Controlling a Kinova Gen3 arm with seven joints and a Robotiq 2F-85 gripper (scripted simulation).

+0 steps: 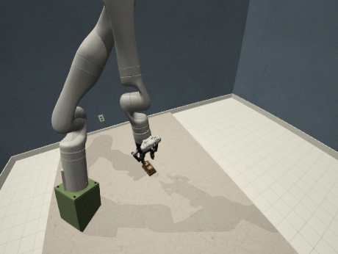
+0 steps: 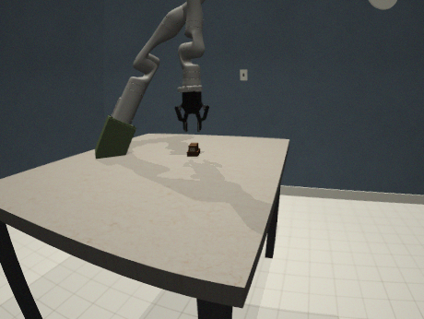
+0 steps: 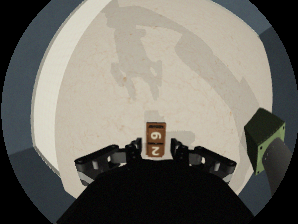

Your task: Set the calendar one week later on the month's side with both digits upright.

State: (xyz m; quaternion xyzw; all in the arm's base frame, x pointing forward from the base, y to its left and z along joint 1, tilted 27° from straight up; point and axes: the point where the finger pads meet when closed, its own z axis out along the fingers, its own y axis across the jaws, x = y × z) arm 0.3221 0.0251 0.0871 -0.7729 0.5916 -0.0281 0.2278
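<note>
My gripper is now 90 mm above the brown digit cube. The rest, counted from my hand: brown calendar tray: 10 mm behind, 20 mm to the left, 100 mm below.
</note>
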